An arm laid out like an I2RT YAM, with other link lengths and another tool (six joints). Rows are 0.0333 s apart.
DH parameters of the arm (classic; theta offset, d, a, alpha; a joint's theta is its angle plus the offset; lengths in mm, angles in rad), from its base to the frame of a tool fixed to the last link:
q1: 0 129.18 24.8 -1.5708
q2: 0 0 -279.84 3.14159
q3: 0.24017 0 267.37 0
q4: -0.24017 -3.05 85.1 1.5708
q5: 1.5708 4.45 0 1.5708
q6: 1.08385 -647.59 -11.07 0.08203
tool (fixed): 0 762 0 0
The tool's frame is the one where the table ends.
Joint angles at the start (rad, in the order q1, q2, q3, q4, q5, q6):
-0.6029 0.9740 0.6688 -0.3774 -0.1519 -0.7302
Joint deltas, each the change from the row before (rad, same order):
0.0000 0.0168 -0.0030 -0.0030 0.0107 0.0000
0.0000 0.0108 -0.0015 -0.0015 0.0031 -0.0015
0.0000 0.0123 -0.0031 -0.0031 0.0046 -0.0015
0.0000 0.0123 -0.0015 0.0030 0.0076 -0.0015
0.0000 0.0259 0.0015 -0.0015 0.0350 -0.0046
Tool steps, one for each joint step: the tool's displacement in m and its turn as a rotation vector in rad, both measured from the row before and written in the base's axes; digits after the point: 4 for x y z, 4 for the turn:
0.0007 -0.0020 -0.0070 0.0073 0.0227 -0.0082
0.0007 -0.0008 -0.0042 0.0051 0.0130 -0.0014
0.0005 -0.0008 -0.0057 0.0069 0.0174 -0.0024
0.0008 -0.0015 -0.0039 0.0009 0.0123 -0.0046
0.0004 -0.0047 -0.0075 -0.0082 0.0365 -0.0222

